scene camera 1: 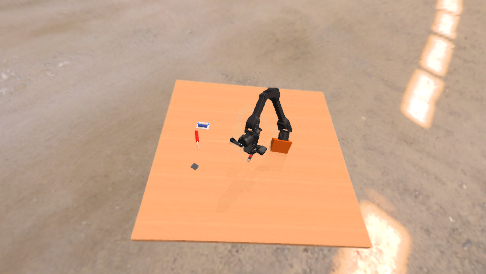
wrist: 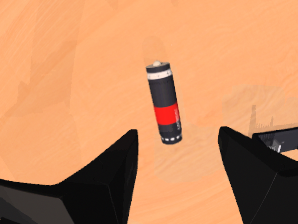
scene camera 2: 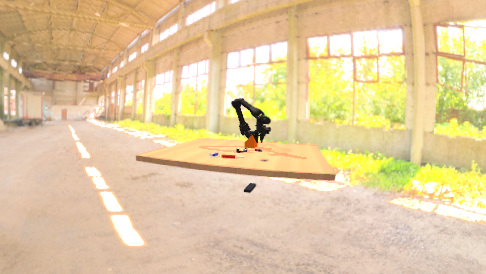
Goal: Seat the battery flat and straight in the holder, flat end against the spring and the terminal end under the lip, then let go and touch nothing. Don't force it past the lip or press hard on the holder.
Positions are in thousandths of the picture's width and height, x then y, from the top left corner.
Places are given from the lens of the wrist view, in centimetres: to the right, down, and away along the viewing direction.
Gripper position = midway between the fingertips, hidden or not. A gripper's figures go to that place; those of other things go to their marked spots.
my gripper (wrist: 602, 605): 2, 1, 10
battery (wrist: 539, 342): 1, -2, 14
